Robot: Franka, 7 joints.
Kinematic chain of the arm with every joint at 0, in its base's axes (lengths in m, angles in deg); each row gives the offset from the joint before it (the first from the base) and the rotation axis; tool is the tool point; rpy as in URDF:
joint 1: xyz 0 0 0.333 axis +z
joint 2: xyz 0 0 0 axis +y
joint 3: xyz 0 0 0.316 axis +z
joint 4: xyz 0.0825 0 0 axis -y
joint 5: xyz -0.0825 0 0.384 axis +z
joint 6: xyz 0 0 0 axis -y
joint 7: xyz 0.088 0 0 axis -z
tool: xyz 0 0 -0.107 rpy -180 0 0
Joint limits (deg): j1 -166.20..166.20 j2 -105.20..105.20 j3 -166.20..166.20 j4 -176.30..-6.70 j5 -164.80..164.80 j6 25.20..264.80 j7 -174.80..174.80
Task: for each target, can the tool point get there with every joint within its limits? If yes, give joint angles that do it. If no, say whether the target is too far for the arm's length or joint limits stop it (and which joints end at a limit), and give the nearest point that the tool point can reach.
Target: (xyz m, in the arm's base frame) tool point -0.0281 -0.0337 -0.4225
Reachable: no: joint limits stop it (at a limit: joint 2) | nearest point -0.0541 -0.0648 -0.3221 | short by 0.108 m
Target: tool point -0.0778 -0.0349 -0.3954
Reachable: no: joint limits stop it (at a limit: joint 2) | nearest point -0.0984 -0.0441 -0.3309 | short by 0.068 m
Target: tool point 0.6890 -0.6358 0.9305
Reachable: no: too far | nearest point 0.5317 -0.4906 0.7941 | short by 0.254 m
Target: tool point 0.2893 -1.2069 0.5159
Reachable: no: too far | nearest point 0.1978 -0.8253 0.4581 | short by 0.397 m
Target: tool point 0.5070 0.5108 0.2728
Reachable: yes | joints -114.62 -81.41 99.02 -51.06 -60.96 239.86 83.00
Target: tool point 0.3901 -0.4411 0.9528
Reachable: yes | joints -72.68 37.27 82.36 -27.66 72.72 149.11 69.49
